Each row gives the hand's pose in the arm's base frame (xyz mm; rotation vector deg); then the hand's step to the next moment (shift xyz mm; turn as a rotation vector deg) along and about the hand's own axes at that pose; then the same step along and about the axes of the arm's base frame.
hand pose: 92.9 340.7 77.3 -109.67 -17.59 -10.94
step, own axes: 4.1 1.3 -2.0 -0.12 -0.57 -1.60
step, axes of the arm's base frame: 4.3 -1.8 0.7 -0.26 -1.32 1.04
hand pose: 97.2 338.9 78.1 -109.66 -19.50 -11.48
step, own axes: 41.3 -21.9 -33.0 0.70 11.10 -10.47
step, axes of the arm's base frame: 32.5 -17.7 43.6 4.56 -13.36 -5.83
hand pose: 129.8 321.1 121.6 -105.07 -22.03 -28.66
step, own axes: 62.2 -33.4 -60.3 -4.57 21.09 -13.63
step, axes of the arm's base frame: 27.8 -46.2 75.5 4.54 -19.51 -15.82
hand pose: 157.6 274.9 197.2 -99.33 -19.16 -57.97
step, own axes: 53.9 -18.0 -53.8 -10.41 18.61 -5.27
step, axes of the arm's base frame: -4.2 -53.0 57.4 3.31 -9.72 -19.42
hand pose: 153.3 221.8 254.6 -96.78 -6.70 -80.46
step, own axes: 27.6 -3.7 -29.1 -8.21 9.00 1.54
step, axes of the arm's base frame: -13.9 -29.9 23.1 3.50 -0.51 -11.76
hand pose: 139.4 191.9 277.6 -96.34 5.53 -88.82
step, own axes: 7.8 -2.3 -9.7 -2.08 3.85 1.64
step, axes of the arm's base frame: -7.5 -7.8 6.6 2.68 -0.53 -3.79
